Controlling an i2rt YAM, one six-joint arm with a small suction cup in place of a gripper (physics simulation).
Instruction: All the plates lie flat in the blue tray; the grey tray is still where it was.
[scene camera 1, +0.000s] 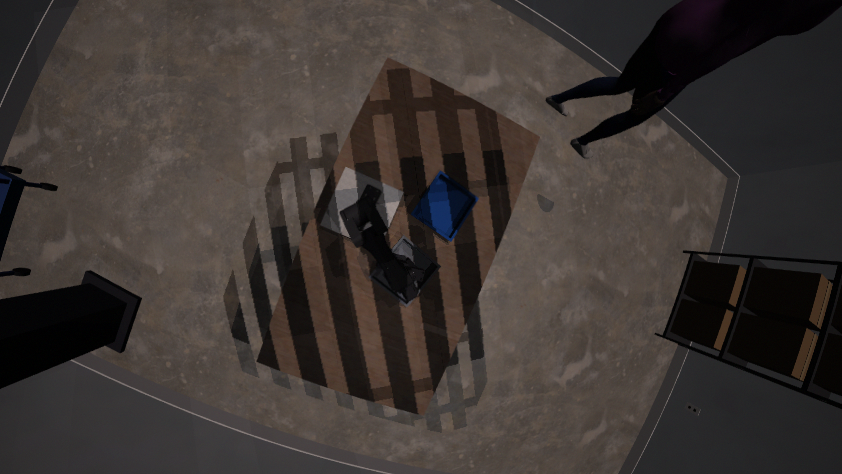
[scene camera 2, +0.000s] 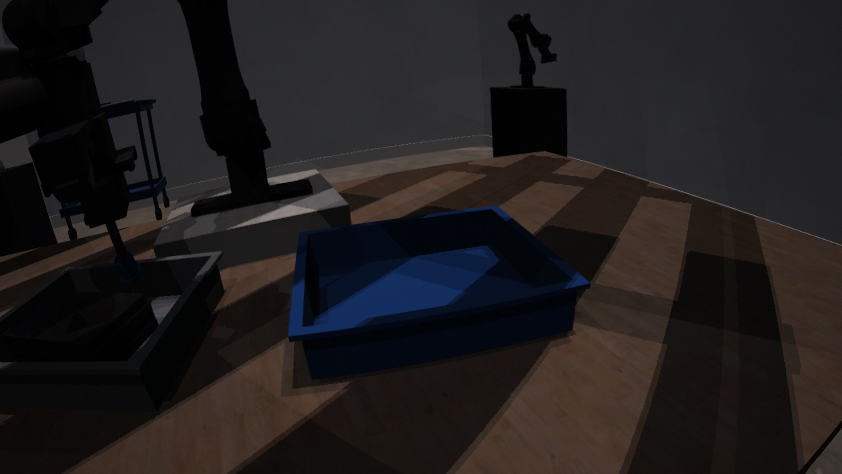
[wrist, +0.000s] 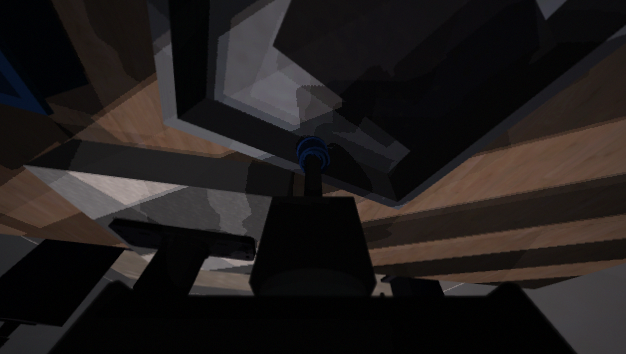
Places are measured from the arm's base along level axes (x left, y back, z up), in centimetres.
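Where they show: hand at its tool point: (scene camera 2: 131, 276) (wrist: 313, 149); arm's base at its link origin: (scene camera 2: 251, 199) (wrist: 191, 239).
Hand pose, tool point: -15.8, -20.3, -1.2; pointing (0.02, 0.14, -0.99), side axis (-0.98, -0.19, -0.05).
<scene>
Each offset is from my tool point to the top centre of the thing, as dx, dy, dz.
The grey tray (scene camera 1: 402, 242) (scene camera 2: 187, 294) (wrist: 163, 79) stands left of the blue tray @(+32.9, -12.0, +1.0) (scene camera 1: 443, 206) (scene camera 2: 412, 276), which is empty; a corner of the blue tray shows in the wrist view (wrist: 18, 96). Dark plates @(-4.3, -9.0, +0.5) (scene camera 2: 87, 318) (wrist: 385, 88) lie inside the grey tray, hard to tell apart in the shadow. My suction cup (scene camera 2: 125, 271) (wrist: 311, 150) is lowered into the grey tray near its back wall. It rests on the top plate. In the overhead view the arm hides the cup.
The arm's grey base block (scene camera 1: 352, 182) (scene camera 2: 264, 217) sits behind both trays. A person (scene camera 1: 677, 47) stands off the table's far corner. A shelf rack (scene camera 1: 765, 258), a black pedestal (scene camera 1: 58, 330) (scene camera 2: 528, 118) and a blue cart (scene camera 2: 146, 141) stand on the floor around.
</scene>
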